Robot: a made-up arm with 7 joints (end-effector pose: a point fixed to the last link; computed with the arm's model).
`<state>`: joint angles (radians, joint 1 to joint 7).
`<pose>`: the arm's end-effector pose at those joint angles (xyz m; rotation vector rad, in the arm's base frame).
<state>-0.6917 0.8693 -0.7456 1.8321 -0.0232 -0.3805 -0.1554</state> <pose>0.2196 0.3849 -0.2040 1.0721 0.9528 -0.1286</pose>
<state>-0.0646 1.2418 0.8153 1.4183 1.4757 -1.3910 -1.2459</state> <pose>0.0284 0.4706 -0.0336 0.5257 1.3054 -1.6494</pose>
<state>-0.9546 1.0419 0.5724 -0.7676 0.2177 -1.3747 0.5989</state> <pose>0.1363 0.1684 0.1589 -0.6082 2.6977 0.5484</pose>
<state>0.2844 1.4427 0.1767 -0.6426 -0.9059 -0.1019 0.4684</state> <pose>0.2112 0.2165 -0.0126 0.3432 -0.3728 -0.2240</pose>
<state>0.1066 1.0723 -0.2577 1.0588 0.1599 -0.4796 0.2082</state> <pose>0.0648 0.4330 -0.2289 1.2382 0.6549 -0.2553</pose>
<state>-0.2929 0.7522 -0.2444 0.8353 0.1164 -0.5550 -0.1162</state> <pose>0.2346 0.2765 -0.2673 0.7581 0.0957 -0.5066</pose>
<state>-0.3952 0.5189 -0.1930 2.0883 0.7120 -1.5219 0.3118</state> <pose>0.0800 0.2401 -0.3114 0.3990 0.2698 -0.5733</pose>
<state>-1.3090 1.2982 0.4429 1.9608 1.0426 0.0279 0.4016</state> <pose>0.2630 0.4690 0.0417 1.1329 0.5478 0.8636</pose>
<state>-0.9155 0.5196 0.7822 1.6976 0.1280 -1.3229 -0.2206</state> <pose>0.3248 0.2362 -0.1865 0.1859 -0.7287 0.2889</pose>
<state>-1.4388 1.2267 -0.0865 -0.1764 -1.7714 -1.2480 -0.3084</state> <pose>0.2329 0.1897 0.2924 -0.8021 -2.5154 -0.6604</pose>
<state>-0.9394 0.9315 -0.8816 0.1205 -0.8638 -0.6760 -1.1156</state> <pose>0.3458 0.1138 -0.0669 0.1345 -0.6610 -1.8864</pose>
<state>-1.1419 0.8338 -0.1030 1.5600 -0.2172 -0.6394 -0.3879</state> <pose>0.3934 0.3039 -0.0440 0.4958 -0.2712 -0.0435</pose>
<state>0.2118 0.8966 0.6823 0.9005 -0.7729 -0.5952 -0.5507</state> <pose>0.0223 0.4544 -0.1402 0.4114 -0.2117 0.4506</pose>
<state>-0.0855 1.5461 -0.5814 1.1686 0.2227 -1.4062 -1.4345</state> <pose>0.0893 0.4669 -0.0013 0.4903 1.4568 -2.0551</pose>
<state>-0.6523 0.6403 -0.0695 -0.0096 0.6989 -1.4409 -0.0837</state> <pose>0.3119 0.1281 -0.0630 1.1121 -1.8099 -1.2787</pose>
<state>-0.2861 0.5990 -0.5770 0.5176 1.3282 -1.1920 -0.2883</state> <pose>0.1786 0.1400 -0.3054 0.9647 -0.3855 -2.3114</pose>
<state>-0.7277 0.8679 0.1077 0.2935 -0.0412 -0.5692 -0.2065</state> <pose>0.3627 0.2420 0.0191 0.8223 -1.0041 -0.3394</pose>
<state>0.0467 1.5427 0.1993 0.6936 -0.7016 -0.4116 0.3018</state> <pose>0.2214 0.4592 0.0586 1.0292 -0.3790 0.5456</pose>
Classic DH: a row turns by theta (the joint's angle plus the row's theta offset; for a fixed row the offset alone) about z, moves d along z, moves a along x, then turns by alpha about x. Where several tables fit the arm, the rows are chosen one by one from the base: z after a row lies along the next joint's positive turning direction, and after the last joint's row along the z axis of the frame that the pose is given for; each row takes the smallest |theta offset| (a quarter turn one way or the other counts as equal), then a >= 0, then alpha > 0; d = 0 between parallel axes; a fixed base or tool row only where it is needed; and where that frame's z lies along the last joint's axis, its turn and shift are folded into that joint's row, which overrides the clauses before.
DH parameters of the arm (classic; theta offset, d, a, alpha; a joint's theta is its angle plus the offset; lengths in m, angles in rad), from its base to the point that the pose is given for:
base (fixed): -0.071 0.0725 -0.0099 -1.3004
joint 1: -1.3111 0.0382 -0.0246 -1.5708
joint 2: 1.2915 0.0217 -0.0069 1.5708
joint 3: 1.5708 -0.2784 0.0449 -1.5708
joint 4: 1.5708 0.0077 0.0055 1.5708
joint 5: 0 0.1745 0.0181 -1.5708
joint 6: -1.5708 0.027 0.0259 1.5708
joint 7: 1.478 0.1084 -0.0273 -0.3039
tool (fixed): -1.4973 -0.0898 0 0

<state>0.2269 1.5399 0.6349 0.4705 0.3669 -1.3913 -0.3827</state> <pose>0.1700 0.3982 0.0790 1.7002 -0.3381 -1.3454</pose>
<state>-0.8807 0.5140 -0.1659 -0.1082 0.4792 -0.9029 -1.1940</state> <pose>0.3488 0.0764 -0.0095 1.6459 -1.0152 -1.6678</pose>
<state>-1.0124 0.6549 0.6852 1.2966 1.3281 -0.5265 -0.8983</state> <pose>0.3669 0.2877 -0.1022 0.8289 0.4629 -0.8956</pose>
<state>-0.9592 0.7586 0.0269 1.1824 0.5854 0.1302 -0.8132</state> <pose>0.3925 0.2891 -0.0964 0.6484 0.7330 -0.4499</pose>
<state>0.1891 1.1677 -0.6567 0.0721 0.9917 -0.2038 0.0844</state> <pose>0.0710 0.2607 -0.2681 1.4908 0.1157 -1.5611</pose>
